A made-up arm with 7 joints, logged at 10 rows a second.
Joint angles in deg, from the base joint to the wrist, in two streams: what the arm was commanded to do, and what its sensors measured. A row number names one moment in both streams.
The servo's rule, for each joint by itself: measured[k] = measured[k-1] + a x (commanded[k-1-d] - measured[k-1]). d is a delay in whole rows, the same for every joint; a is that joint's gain. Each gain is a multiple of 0.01, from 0.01 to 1. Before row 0 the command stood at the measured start. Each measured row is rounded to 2 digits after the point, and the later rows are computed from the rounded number. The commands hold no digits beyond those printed.
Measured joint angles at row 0: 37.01, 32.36, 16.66, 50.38, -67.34, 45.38, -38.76
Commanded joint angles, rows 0 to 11: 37.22, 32.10, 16.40, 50.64, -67.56, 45.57, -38.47; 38.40, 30.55, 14.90, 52.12, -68.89, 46.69, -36.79; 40.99, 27.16, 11.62, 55.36, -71.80, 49.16, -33.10; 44.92, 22.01, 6.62, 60.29, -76.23, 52.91, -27.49; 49.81, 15.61, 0.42, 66.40, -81.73, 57.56, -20.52; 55.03, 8.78, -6.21, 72.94, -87.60, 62.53, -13.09; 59.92, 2.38, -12.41, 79.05, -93.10, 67.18, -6.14; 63.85, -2.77, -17.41, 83.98, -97.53, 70.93, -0.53; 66.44, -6.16, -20.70, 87.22, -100.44, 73.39, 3.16; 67.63, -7.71, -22.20, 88.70, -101.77, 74.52, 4.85; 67.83, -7.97, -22.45, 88.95, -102.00, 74.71, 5.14; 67.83, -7.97, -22.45, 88.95, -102.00, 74.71, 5.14
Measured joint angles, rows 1 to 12: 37.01, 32.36, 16.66, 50.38, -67.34, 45.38, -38.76; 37.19, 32.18, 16.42, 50.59, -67.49, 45.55, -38.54; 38.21, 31.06, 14.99, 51.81, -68.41, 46.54, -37.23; 40.55, 28.37, 11.82, 54.65, -70.65, 48.82, -34.13; 44.22, 23.98, 6.93, 59.16, -74.33, 52.38, -29.15; 48.92, 18.20, 0.81, 64.95, -79.21, 56.89, -22.68; 54.05, 11.70, -5.79, 71.34, -84.75, 61.80, -15.49; 58.98, 5.27, -12.01, 77.51, -90.26, 66.48, -8.48; 63.07, -0.28, -17.09, 82.69, -95.06, 70.35, -2.52; 65.90, -4.34, -20.48, 86.31, -98.61, 72.99, 1.74; 67.35, -6.67, -22.10, 88.22, -100.70, 74.32, 4.07; 67.75, -7.57, -22.43, 88.80, -101.56, 74.66, 4.87
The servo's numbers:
d 1
a 0.84 0.69 0.94 0.80 0.66 0.87 0.75

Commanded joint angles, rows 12 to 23: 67.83, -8.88, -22.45, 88.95, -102.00, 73.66, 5.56; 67.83, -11.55, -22.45, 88.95, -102.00, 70.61, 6.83; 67.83, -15.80, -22.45, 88.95, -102.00, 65.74, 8.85; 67.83, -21.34, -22.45, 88.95, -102.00, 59.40, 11.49; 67.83, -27.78, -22.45, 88.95, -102.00, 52.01, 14.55; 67.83, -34.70, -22.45, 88.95, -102.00, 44.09, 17.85; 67.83, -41.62, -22.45, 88.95, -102.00, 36.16, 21.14; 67.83, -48.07, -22.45, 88.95, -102.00, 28.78, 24.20; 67.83, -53.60, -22.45, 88.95, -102.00, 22.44, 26.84; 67.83, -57.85, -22.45, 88.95, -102.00, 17.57, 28.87; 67.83, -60.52, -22.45, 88.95, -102.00, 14.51, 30.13; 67.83, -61.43, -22.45, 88.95, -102.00, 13.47, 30.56
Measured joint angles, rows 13 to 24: 67.82, -7.85, -22.45, 88.92, -101.85, 74.70, 5.07; 67.83, -8.56, -22.45, 88.94, -101.95, 73.80, 5.44; 67.83, -10.62, -22.45, 88.95, -101.98, 71.02, 6.48; 67.83, -14.19, -22.45, 88.95, -101.99, 66.43, 8.26; 67.83, -19.12, -22.45, 88.95, -102.00, 60.31, 10.68; 67.83, -25.10, -22.45, 88.95, -102.00, 53.09, 13.58; 67.83, -31.72, -22.45, 88.95, -102.00, 45.26, 16.78; 67.83, -38.55, -22.45, 88.95, -102.00, 37.34, 20.05; 67.83, -45.12, -22.45, 88.95, -102.00, 29.89, 23.16; 67.83, -50.97, -22.45, 88.95, -102.00, 23.41, 25.92; 67.83, -55.72, -22.45, 88.95, -102.00, 18.33, 28.13; 67.83, -59.03, -22.45, 88.95, -102.00, 15.01, 29.63
